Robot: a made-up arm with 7 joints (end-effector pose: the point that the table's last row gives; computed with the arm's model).
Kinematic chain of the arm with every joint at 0, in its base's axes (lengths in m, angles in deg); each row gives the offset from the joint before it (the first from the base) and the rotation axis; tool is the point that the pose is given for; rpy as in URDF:
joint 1: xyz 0 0 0.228 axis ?
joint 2: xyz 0 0 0 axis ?
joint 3: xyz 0 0 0.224 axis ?
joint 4: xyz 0.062 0 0 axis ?
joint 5: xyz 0.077 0 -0.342 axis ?
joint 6: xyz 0 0 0 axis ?
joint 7: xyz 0.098 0 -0.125 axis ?
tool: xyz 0 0 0 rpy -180 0 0
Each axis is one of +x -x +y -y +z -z.
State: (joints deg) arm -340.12 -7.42 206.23 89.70 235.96 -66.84 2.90
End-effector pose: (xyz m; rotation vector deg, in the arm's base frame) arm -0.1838 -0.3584 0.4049 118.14 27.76 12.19
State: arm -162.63 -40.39 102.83 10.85 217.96 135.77 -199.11
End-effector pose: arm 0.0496 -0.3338 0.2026 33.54 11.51 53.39
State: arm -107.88 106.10 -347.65 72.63 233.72 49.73 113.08
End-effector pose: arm 0.0893 -0.0349 -0.3544 121.02 -113.41 -35.21
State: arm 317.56 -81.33 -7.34 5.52 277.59 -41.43 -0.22
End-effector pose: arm 0.2096 -0.0173 0.4181 73.72 55.44 80.41
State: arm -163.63 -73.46 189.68 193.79 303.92 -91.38 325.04
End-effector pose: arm 0.3262 0.1764 0.4941 -59.36 36.82 132.89
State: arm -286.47 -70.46 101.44 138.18 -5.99 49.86 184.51
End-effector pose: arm -0.5127 -0.4860 0.3727 -94.35 -48.46 68.89
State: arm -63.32 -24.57 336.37 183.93 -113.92 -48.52 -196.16
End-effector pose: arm 0.0357 0.2022 0.7835 36.59 21.64 129.34
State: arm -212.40 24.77 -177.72 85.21 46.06 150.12 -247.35
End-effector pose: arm 0.2603 -0.0236 0.5283 -91.42 132.82 77.20
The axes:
joint 1: +z
joint 2: +y
joint 3: +z
joint 4: -y
joint 5: -z
joint 6: +y
joint 7: -z

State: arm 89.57 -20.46 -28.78 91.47 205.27 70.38 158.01
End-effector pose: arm 0.2911 0.2839 0.7509 -27.39 31.51 -126.38
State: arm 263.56 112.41 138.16 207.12 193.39 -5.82 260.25
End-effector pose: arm -0.1616 -0.5534 -0.0839 129.09 25.76 -39.78
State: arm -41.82 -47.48 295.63 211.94 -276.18 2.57 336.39
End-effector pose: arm -0.2855 0.5181 0.4744 -53.99 53.35 104.68
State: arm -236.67 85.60 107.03 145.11 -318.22 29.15 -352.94
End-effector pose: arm -0.5932 0.4249 0.3437 -65.87 -21.98 126.81
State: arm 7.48 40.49 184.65 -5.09 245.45 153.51 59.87
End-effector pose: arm -0.1929 0.0917 0.3010 -29.50 -33.73 -160.77
